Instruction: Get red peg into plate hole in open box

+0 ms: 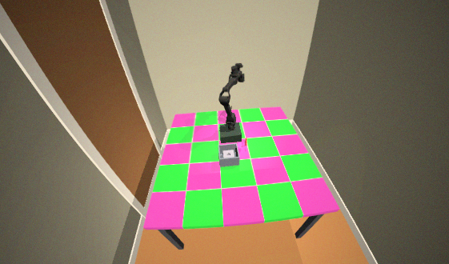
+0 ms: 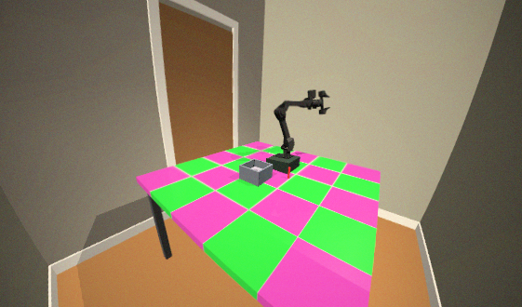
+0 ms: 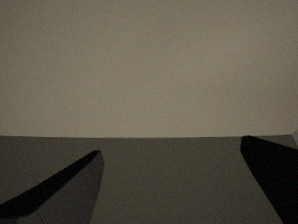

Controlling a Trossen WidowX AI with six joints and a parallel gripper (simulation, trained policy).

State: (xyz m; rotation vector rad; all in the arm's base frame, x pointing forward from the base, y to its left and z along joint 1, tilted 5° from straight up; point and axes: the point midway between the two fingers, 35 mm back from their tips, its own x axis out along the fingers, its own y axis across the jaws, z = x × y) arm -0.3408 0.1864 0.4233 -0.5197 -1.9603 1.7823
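Now: the red peg 540 mm ahead of my gripper tip, 60 mm to the right of it and 470 mm below it. From my gripper tip the other things lie so: grey box 690 mm ahead, 230 mm to the right, 490 mm below; then light grey plate 690 mm ahead, 230 mm to the right, 470 mm below.
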